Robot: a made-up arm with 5 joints. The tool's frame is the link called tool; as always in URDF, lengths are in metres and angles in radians. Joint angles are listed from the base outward. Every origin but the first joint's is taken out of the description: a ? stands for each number. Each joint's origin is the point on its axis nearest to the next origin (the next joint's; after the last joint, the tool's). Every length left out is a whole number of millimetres.
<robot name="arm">
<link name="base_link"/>
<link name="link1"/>
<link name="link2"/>
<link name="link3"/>
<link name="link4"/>
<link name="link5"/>
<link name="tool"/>
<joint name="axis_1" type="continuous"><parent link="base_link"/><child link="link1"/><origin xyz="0.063 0.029 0.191"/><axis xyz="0 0 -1"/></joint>
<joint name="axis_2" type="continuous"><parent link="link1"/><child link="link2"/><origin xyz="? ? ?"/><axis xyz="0 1 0"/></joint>
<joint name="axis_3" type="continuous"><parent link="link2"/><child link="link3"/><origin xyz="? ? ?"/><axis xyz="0 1 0"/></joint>
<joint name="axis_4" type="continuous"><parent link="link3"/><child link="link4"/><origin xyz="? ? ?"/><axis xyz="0 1 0"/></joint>
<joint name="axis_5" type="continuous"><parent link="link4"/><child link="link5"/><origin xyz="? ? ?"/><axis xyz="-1 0 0"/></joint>
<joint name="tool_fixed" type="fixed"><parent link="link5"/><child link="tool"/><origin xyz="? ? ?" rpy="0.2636 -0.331 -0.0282"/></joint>
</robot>
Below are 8 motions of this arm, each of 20 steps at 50 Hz.
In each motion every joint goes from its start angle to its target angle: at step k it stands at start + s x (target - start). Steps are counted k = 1, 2, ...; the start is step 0. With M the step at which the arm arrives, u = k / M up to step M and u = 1 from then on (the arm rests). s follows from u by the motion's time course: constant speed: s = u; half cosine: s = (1 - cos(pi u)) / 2; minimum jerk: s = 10 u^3 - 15 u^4 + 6 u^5.
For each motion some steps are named. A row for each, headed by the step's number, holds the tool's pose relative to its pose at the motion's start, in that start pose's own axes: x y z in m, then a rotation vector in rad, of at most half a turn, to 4 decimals.
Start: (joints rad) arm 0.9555 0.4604 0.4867 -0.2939 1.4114
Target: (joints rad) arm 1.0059 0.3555 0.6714 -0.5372 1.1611
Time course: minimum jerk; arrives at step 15
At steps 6, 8, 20:
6: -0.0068 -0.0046 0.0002 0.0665 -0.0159 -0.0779
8: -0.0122 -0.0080 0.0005 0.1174 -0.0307 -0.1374
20: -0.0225 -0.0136 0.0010 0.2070 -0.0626 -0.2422

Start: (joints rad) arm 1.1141 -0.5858 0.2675 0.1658 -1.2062
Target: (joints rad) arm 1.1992 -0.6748 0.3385 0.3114 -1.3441
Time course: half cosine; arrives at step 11
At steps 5, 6, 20:
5: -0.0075 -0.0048 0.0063 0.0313 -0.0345 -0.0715
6: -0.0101 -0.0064 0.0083 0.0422 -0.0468 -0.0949
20: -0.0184 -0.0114 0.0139 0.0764 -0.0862 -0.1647

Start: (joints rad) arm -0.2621 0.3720 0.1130 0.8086 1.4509
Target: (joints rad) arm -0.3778 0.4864 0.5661 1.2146 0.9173
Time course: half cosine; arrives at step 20
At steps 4, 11, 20:
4: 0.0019 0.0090 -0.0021 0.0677 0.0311 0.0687
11: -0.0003 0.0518 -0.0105 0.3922 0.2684 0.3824
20: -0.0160 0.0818 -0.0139 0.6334 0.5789 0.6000

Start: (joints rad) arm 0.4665 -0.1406 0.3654 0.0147 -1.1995
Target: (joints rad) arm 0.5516 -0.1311 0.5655 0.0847 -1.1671
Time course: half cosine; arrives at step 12
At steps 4, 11, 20:
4: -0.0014 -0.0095 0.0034 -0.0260 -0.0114 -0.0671
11: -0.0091 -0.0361 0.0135 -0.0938 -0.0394 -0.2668
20: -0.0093 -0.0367 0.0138 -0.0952 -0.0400 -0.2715

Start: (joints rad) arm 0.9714 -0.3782 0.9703 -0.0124 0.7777
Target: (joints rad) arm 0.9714 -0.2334 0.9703 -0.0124 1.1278
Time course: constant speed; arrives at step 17
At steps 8, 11, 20:
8: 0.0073 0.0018 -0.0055 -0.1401 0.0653 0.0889
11: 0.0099 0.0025 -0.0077 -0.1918 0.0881 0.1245
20: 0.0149 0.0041 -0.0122 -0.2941 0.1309 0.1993

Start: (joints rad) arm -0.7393 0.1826 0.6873 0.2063 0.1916
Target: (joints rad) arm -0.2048 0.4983 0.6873 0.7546 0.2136
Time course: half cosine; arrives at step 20
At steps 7, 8, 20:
7: -0.0002 -0.0245 -0.0188 0.1141 0.2243 -0.1091
8: -0.0013 -0.0304 -0.0240 0.1484 0.2837 -0.1335
20: -0.0243 -0.0679 -0.0674 0.5224 0.8076 -0.2553

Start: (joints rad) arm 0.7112 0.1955 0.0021 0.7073 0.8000
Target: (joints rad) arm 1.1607 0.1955 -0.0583 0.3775 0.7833
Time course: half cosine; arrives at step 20
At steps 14, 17, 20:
14: -0.0249 -0.0760 -0.0233 0.1132 -0.1412 -0.4429
17: -0.0334 -0.0892 -0.0293 0.1245 -0.1621 -0.5311
20: -0.0367 -0.0938 -0.0315 0.1277 -0.1692 -0.5630

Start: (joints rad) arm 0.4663 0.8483 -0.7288 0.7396 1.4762
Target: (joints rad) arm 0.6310 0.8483 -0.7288 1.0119 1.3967
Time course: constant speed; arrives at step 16
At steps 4, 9, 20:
4: -0.0058 0.0015 -0.0119 0.0694 0.0448 0.0344
9: -0.0138 0.0040 -0.0260 0.1582 0.0992 0.0764
20: -0.0260 0.0084 -0.0442 0.2860 0.1725 0.1337

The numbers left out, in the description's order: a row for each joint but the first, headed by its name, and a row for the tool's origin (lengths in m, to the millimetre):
axis_2: 0.014 -0.011 0
axis_3: 0.062 0 0.177
axis_4: 0.068 0 -0.009
axis_5: 0.081 0 -0.019
tool: 0 0 0.005

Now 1 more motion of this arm.
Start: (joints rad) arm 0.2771 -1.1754 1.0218 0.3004 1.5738
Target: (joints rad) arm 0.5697 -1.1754 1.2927 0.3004 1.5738
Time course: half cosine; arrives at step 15
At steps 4, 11, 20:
4: -0.0012 0.0063 -0.0022 0.0210 0.0566 0.0265
11: -0.0084 0.0322 -0.0081 0.1265 0.2801 0.1265
20: -0.0106 0.0386 -0.0086 0.1575 0.3337 0.1494

